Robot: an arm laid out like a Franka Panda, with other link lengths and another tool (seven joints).
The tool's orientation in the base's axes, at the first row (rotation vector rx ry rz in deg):
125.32 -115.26 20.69
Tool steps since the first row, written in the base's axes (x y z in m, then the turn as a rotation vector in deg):
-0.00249 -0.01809 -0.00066 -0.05 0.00 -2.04
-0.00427 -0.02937 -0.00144 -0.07 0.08 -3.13
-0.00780 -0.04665 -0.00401 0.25 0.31 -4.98
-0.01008 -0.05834 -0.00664 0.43 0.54 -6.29
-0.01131 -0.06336 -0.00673 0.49 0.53 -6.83
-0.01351 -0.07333 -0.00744 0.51 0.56 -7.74
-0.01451 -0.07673 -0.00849 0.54 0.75 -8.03
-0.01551 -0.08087 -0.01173 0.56 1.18 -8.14
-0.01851 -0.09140 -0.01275 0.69 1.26 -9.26
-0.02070 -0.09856 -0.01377 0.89 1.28 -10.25
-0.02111 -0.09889 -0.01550 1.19 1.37 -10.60
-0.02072 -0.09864 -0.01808 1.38 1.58 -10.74
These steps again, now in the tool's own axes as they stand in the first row. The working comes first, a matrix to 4 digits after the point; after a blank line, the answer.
The tool's axes in the first row as the columns of a matrix, in the base's axes (used below as rounded here):
0.0728 -0.9944 0.0762
-0.9588 -0.0908 -0.2690
0.2744 -0.0535 -0.9601

0.01698 0.00415 0.00531 -0.56 0.16 1.95
0.02745 0.00699 0.00896 -0.94 0.23 2.98
0.04306 0.01221 0.01580 -1.65 -0.01 4.72
0.05338 0.01568 0.02130 -2.21 -0.14 5.93
0.05808 0.01736 0.02264 -2.35 -0.17 6.45
0.06728 0.02049 0.02584 -2.62 -0.14 7.32
0.07018 0.02185 0.02769 -2.88 -0.18 7.55
0.07319 0.02339 0.03183 -3.32 -0.23 7.54
0.08279 0.02739 0.03542 -3.70 -0.31 8.60
0.08921 0.03027 0.03816 -3.98 -0.45 9.56
0.08903 0.03080 0.03987 -4.14 -0.74 9.90
0.08811 0.03053 0.04231 -4.36 -0.94 9.99

